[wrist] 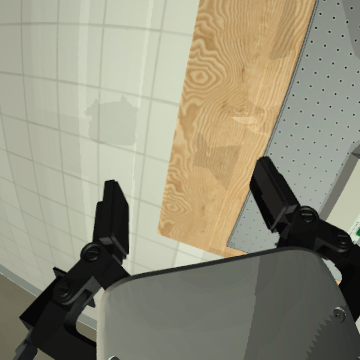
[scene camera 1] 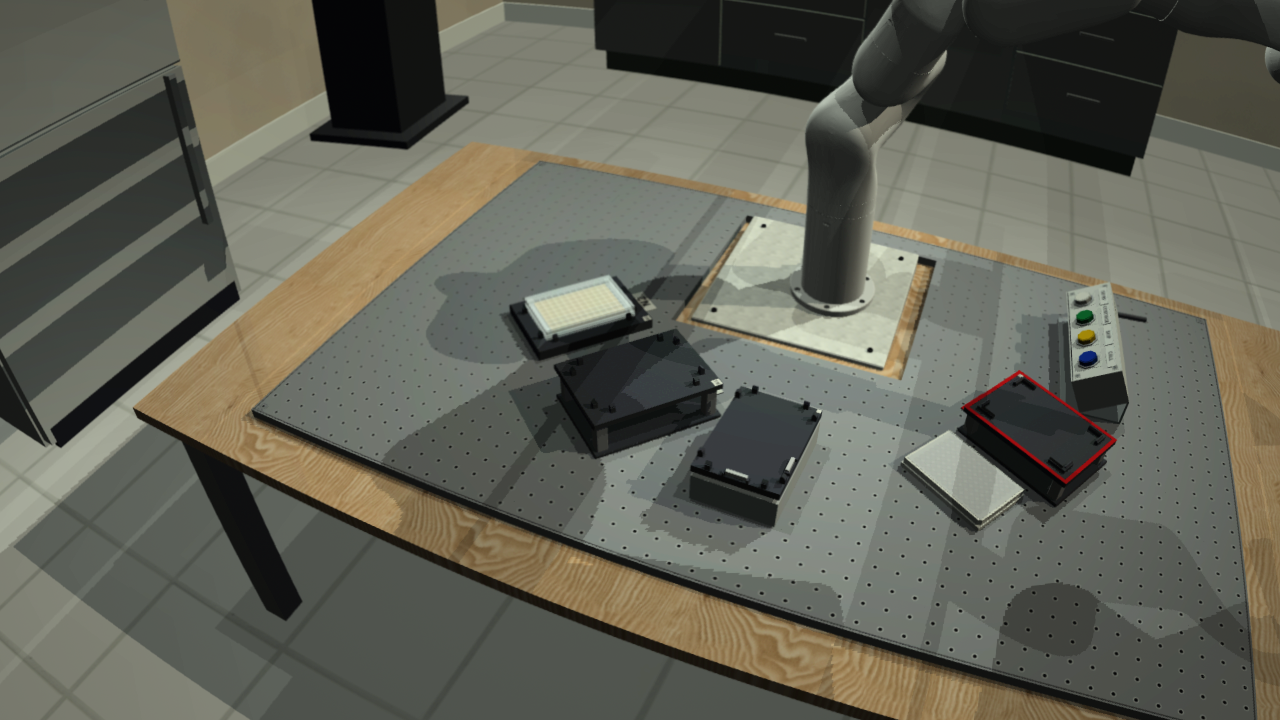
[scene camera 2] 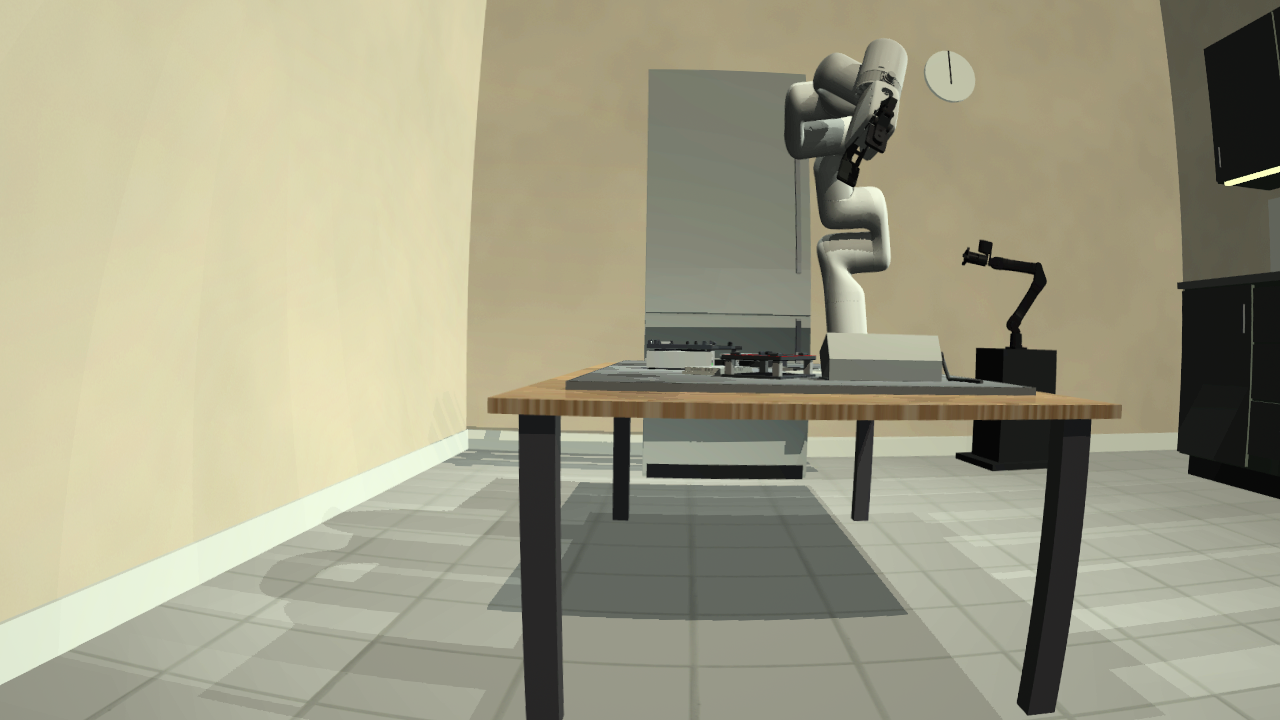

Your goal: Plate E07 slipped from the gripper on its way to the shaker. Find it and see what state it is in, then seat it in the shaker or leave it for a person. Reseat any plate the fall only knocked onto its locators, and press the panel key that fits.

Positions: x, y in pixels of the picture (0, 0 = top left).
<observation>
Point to a grey shaker station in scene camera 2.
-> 680, 355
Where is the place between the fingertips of the gripper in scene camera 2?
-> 859, 165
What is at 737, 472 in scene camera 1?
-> A grey shaker station.
</observation>
